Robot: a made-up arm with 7 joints. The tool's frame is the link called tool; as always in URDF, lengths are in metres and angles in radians. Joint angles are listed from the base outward. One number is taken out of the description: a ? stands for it. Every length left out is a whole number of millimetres.
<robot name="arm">
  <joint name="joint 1" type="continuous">
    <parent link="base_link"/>
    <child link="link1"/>
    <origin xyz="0 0.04 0.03"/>
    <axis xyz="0 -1 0"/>
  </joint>
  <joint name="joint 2" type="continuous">
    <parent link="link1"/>
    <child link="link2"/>
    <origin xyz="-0.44 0 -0.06"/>
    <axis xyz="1 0 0"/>
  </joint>
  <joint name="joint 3" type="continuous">
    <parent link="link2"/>
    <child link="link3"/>
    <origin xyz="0 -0.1 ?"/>
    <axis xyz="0 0 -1"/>
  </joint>
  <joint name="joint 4" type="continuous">
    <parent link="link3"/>
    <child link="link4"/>
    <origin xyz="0.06 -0.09 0"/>
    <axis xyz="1 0 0"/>
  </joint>
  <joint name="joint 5" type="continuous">
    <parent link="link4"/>
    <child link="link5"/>
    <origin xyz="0 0.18 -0.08"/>
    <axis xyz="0 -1 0"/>
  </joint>
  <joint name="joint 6" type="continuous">
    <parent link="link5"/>
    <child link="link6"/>
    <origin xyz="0.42 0 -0.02"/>
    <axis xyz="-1 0 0"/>
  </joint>
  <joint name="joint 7" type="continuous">
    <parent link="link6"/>
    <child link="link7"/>
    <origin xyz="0 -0.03 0.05"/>
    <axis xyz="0 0 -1"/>
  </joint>
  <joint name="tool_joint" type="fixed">
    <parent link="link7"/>
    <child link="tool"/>
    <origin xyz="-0.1 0.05 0"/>
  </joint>
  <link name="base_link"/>
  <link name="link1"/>
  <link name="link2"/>
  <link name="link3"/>
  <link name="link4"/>
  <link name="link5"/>
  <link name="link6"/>
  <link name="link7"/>
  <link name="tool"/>
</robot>
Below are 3 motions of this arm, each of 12 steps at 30 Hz.
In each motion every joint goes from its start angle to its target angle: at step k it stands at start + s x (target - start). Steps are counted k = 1, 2, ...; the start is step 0. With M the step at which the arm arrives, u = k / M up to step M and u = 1 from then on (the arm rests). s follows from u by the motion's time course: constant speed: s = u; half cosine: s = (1 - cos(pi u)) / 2; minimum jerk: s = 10 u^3 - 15 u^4 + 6 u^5.
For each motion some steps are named. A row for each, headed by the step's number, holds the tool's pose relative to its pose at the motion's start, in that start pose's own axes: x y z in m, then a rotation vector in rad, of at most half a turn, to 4 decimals.
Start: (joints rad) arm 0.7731 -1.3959 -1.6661 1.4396 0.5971 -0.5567 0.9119
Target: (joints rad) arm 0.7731 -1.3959 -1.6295 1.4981 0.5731 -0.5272 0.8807
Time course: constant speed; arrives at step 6
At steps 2, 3, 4, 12:
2: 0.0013 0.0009 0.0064 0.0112 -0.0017 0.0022
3: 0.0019 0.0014 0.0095 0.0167 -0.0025 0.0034
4: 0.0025 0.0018 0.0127 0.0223 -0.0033 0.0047
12: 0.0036 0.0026 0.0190 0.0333 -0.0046 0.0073

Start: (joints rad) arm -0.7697 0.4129 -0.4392 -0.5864 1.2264 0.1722 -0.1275
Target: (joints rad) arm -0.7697 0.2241 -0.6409 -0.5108 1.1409 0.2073 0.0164
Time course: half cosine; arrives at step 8
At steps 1, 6, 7, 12:
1: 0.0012 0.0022 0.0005 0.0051 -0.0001 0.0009
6: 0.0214 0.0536 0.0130 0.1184 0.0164 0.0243
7: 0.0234 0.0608 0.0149 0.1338 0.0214 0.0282
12: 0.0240 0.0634 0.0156 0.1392 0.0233 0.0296

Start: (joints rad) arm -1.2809 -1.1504 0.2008 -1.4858 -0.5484 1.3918 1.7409
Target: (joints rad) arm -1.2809 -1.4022 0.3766 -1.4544 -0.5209 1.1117 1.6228
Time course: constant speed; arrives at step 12
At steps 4, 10, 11, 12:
4: -0.0199 -0.0117 -0.0535 -0.0728 0.0344 0.0727
10: -0.0397 -0.0341 -0.1357 -0.1914 0.0954 0.1658
11: -0.0419 -0.0384 -0.1495 -0.2121 0.1067 0.1793
12: -0.0437 -0.0428 -0.1633 -0.2329 0.1183 0.1921

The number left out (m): 0.1
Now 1 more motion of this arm.
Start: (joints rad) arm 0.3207 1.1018 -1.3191 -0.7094 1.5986 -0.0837 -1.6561
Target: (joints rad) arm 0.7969 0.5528 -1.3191 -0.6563 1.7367 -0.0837 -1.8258
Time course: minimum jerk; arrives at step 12
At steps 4, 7, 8, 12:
4: 0.0131 0.0119 0.0264 -0.0179 -0.1315 0.0968
7: 0.0450 0.0439 0.0798 -0.0572 -0.3946 0.3191
8: 0.0560 0.0561 0.0959 -0.0691 -0.4714 0.3921
12: 0.0740 0.0773 0.1205 -0.0869 -0.5850 0.5079

